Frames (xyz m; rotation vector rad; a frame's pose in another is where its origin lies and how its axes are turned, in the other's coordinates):
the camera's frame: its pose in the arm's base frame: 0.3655 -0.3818 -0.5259 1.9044 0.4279 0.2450
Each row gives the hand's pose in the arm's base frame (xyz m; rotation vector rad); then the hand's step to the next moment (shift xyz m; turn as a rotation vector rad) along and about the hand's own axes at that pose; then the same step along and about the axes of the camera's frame.
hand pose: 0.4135 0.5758 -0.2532 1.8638 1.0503 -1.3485
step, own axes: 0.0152 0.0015 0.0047 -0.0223 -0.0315 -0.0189
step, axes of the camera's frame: 0.0017 -0.0142 0.0071 -0.0104 0.0123 -0.0399
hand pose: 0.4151 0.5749 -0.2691 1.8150 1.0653 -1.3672
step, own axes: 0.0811 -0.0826 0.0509 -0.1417 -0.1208 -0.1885
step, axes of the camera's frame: -0.0678 -0.1062 -0.0107 0.0336 0.1074 -0.2399
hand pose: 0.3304 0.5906 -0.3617 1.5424 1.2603 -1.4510
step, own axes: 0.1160 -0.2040 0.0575 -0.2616 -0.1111 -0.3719
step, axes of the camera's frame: -0.1842 -0.1367 -0.0760 0.1604 0.2111 -0.3857
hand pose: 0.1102 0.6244 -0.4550 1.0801 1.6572 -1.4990
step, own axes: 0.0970 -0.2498 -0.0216 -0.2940 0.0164 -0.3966
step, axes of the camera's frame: -0.2290 -0.0286 -0.1379 0.2880 0.2031 -0.3461
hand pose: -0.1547 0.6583 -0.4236 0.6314 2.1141 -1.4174
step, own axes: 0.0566 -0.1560 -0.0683 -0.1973 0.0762 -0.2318
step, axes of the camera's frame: -0.1359 0.0557 -0.1032 0.2337 0.0952 -0.1865
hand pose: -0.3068 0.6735 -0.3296 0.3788 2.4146 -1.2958
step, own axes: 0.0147 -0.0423 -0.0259 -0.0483 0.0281 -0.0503
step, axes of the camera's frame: -0.0335 0.0291 -0.0266 0.0621 0.0148 -0.0398
